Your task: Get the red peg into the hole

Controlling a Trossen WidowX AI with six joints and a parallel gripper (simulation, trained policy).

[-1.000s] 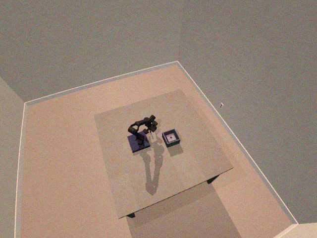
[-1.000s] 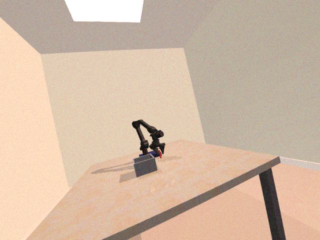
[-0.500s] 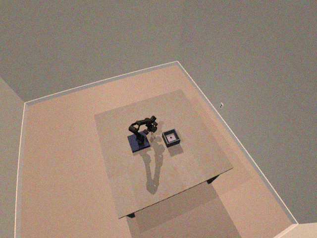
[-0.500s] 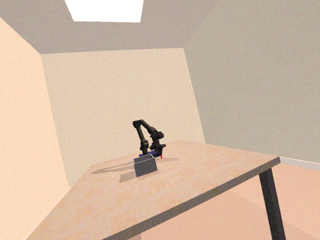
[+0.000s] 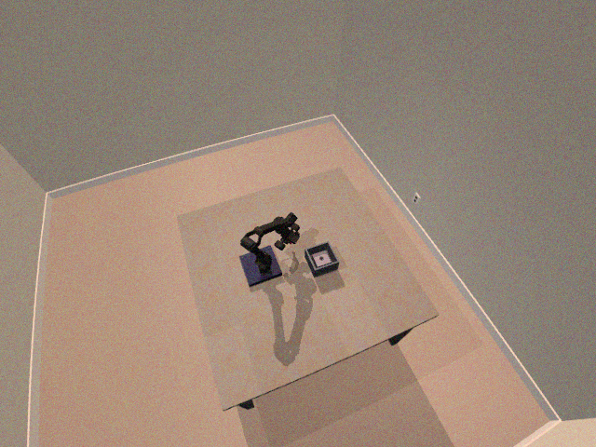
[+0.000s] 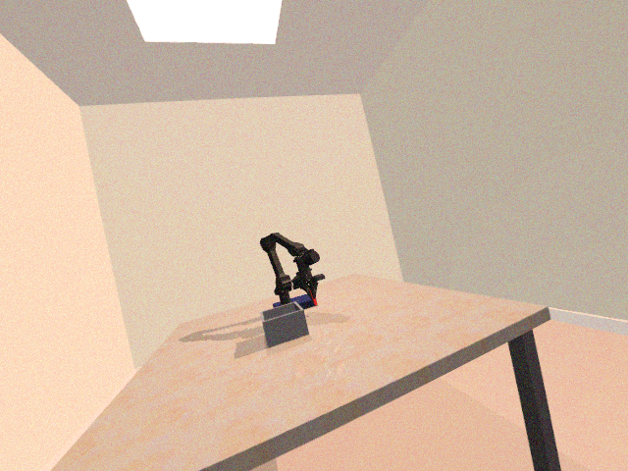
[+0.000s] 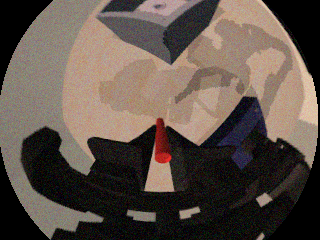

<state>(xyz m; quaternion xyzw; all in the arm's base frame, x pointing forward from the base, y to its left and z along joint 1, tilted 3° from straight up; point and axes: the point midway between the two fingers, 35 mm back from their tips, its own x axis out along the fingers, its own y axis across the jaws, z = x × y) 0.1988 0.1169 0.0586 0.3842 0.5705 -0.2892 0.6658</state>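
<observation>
Now: gripper tip 17 cm to the left of the plate, 15 cm short of it and 2 cm above it. Round my gripper tip: red peg: 1 cm above; grey box: 17 cm to the right, 15 cm ahead, 4 cm below.
</observation>
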